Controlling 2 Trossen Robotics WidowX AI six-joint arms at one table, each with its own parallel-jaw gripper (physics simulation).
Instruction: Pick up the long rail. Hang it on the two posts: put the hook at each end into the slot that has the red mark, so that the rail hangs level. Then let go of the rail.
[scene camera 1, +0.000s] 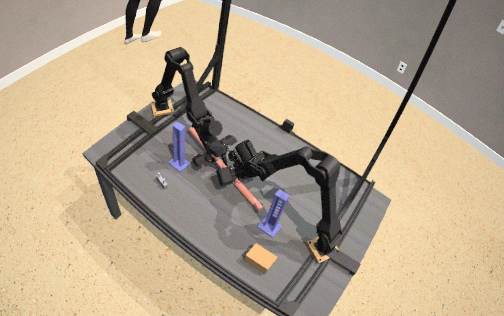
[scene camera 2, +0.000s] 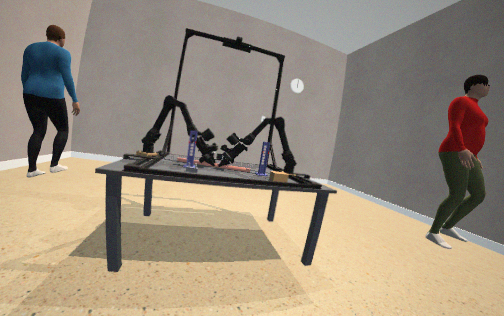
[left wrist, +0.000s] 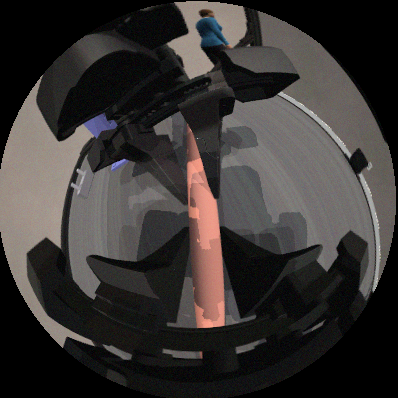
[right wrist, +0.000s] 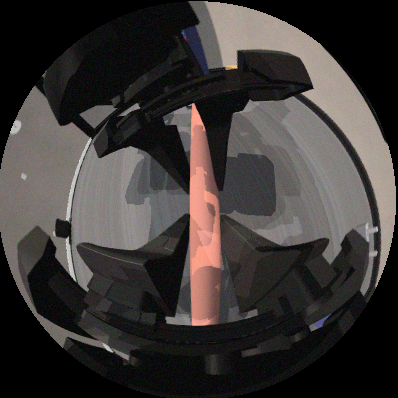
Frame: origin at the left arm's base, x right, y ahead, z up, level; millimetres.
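Seen in the pictures: left gripper, fingertip midpoint: (scene camera 2: 219, 166) (left wrist: 203, 230) (right wrist: 205, 190); right gripper, fingertip midpoint: (scene camera 2: 215, 165) (left wrist: 201, 199) (right wrist: 204, 218); left arm's base, link origin: (scene camera 1: 324, 247) (scene camera 2: 288, 173); right arm's base, link origin: (scene camera 1: 161, 106) (scene camera 2: 147, 152).
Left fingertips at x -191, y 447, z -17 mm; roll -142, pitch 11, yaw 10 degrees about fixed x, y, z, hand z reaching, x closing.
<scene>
Offsets run from my left fingertips to a thing's top centre. Level surfaces: height alone.
The long salmon rail {dx -2, dy +40, dz +19 mm} (scene camera 1: 248, 194) (scene camera 2: 237, 168) (left wrist: 207, 260) (right wrist: 205, 255) runs between two blue posts, low at the table top; whether it touches the table is hard to tell. My left gripper (left wrist: 203, 230) (right wrist: 205, 190) is shut on its middle part. My right gripper (right wrist: 204, 218) (left wrist: 201, 199) is shut on the rail close beside the left one. One post {dx -169, dy +116, dz +206 mm} (scene camera 1: 179, 146) (scene camera 2: 192, 151) stands at the left, the other post {dx +50, dy -277, dz +206 mm} (scene camera 1: 278, 207) (scene camera 2: 264, 159) at the right, both upright with slots and small red marks. The hooks are not clearly visible.
An orange box {dx -49, dy -394, dz +43 mm} (scene camera 1: 261, 258) (scene camera 2: 278, 176) lies near the right post. A small grey piece with two pegs {dx -268, dy +40, dz +40 mm} (scene camera 1: 161, 180) (left wrist: 84, 183) lies near the left post. A black frame (scene camera 2: 185, 65) rises over the table {dz -7 mm} (scene camera 1: 150, 200). The two arms' wrists are very close together.
</scene>
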